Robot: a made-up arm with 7 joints.
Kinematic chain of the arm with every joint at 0, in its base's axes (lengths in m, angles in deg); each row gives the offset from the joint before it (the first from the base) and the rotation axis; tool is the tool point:
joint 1: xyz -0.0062 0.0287 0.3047 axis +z
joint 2: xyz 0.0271 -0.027 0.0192 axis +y
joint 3: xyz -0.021 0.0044 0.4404 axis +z
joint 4: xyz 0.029 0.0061 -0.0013 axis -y
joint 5: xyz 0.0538 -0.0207 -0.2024 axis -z
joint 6: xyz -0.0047 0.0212 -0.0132 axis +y
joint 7: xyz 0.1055 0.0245 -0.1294 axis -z
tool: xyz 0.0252 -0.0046 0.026
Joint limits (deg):
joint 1: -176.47..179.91
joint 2: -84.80..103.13
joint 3: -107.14..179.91
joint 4: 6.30..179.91
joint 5: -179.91..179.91
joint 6: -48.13..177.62
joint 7: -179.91..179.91
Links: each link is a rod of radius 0.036 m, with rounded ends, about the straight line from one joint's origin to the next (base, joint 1, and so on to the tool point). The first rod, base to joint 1, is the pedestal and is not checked.
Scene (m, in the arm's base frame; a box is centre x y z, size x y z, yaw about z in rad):
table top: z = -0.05
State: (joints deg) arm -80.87 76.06 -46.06 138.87 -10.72 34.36 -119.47
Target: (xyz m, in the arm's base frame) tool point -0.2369 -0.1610 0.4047
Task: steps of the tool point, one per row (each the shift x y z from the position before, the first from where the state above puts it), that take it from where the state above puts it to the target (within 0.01 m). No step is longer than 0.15 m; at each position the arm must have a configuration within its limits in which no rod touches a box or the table.
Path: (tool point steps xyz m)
1: -0.0956 0.0434 -0.0017
2: -0.0849 0.0700 0.0061
3: -0.0647 0.0914 0.0111
4: -0.0379 0.1057 0.0136
5: -0.0072 0.1099 0.0138
6: 0.0234 0.1044 0.0131
7: 0.0498 0.0895 0.0129

